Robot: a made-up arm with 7 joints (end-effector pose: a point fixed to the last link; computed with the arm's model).
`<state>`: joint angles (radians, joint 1 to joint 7).
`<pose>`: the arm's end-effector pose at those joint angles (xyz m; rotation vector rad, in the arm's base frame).
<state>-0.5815 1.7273 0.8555 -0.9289 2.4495 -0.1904 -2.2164</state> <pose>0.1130 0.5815 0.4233 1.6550 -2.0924 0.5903</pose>
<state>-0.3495 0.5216 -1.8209 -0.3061 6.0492 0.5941 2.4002</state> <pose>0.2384 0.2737 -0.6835 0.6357 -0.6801 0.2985</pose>
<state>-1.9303 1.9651 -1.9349 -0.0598 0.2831 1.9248 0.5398</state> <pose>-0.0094 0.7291 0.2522 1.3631 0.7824 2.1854</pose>
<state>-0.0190 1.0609 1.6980 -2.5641 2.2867 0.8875 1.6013</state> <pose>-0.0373 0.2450 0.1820 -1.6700 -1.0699 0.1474</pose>
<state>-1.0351 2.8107 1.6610 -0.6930 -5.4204 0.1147 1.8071</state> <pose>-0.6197 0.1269 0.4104 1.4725 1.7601 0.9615</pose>
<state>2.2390 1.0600 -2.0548 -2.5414 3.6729 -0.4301 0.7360</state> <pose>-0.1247 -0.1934 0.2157 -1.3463 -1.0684 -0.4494</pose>
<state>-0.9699 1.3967 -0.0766 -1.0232 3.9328 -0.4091 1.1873</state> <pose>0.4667 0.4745 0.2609 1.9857 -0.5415 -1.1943</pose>
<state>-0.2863 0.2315 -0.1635 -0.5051 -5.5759 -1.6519 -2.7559</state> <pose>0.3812 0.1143 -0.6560 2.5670 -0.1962 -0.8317</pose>
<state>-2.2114 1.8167 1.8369 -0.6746 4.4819 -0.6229 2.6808</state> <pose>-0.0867 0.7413 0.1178 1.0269 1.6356 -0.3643</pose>
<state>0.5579 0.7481 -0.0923 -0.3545 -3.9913 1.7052 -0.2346</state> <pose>-0.2639 0.4963 -0.5306 -1.0772 0.3506 1.5311</pose>
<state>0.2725 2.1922 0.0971 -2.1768 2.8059 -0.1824 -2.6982</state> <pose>0.3807 0.2047 0.0691 1.0596 -1.0518 -1.9815</pose>
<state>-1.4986 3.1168 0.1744 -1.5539 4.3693 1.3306 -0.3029</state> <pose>-0.4198 -0.0541 0.4420 -0.9157 -1.1812 -1.5901</pose>
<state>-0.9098 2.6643 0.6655 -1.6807 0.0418 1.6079 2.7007</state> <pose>-0.1676 -0.0642 0.5523 0.8979 2.2155 -0.4120</pose>
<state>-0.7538 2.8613 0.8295 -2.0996 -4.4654 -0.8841 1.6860</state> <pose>-0.0692 -0.2244 0.3978 -1.4284 -0.9811 -1.5741</pose>
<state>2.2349 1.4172 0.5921 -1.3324 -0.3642 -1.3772 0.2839</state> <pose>-0.2517 0.6107 -0.0039 -0.5086 -0.2440 -1.0651</pose>
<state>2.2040 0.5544 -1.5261 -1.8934 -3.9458 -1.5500 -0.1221</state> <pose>-0.3390 -0.3857 0.1005 1.2757 0.9086 1.5632</pose>
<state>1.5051 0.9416 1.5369 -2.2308 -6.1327 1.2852 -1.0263</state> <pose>0.0217 0.3981 0.1334 1.5943 0.8208 -0.6596</pose>
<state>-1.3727 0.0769 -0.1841 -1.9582 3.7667 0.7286 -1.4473</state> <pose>0.3494 -0.2570 0.2577 2.6672 0.4197 0.7643</pose>
